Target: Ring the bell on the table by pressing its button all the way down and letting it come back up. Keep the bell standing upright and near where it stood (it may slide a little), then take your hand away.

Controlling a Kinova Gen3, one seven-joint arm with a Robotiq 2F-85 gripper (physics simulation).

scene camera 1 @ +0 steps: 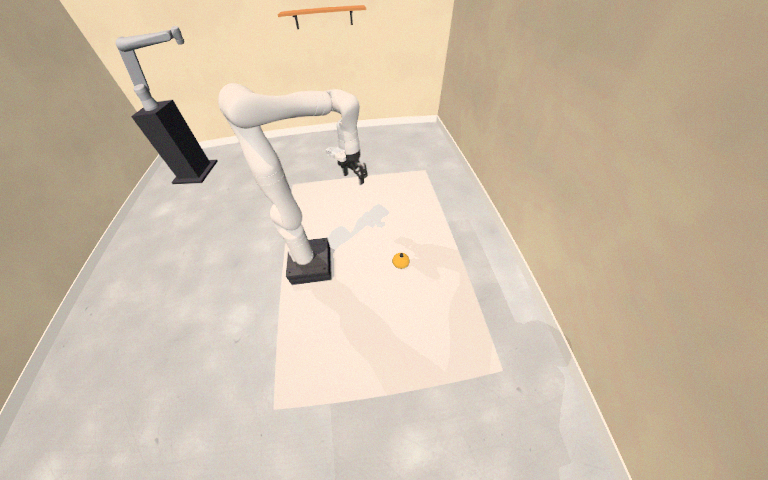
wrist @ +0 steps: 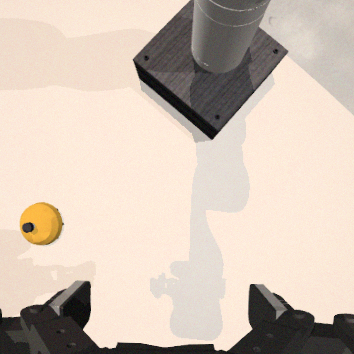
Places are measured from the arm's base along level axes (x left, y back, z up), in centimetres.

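Where they show: gripper, between the fingertips: (scene camera 1: 353, 179) (wrist: 169, 300); arm's base, origin of its link: (scene camera 1: 304, 256) (wrist: 217, 47).
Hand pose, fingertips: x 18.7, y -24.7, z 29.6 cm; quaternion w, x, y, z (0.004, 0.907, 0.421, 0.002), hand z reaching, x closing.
Observation:
Each offset is from my fingertips to the top centre of the thing. Level surfaces: height alone.
A round orange bell @[dz -31.6, dx -15.6, dy -20.8 cm] (scene camera 1: 400, 260) (wrist: 44, 223) stands upright on the pale table surface @[dz -38.2 cm] (scene camera 1: 362, 339) (wrist: 125, 175). Its small black button @[dz -31.6, dx -15.6, dy -20.8 cm] (scene camera 1: 401, 255) (wrist: 28, 227) sticks up from the top. My gripper (scene camera 1: 353, 174) (wrist: 169, 300) is open and empty. It hangs high above the far part of the pale surface, well away from the bell. In the wrist view the bell lies at the left, beyond the left finger, and not between the fingertips.
My arm's dark square base (scene camera 1: 308, 271) (wrist: 200, 90) stands to the left of the bell in the scene view. A second grey arm (scene camera 1: 133, 65) on a black pedestal (scene camera 1: 174, 141) stands at the back left. An orange shelf (scene camera 1: 322, 10) hangs on the back wall.

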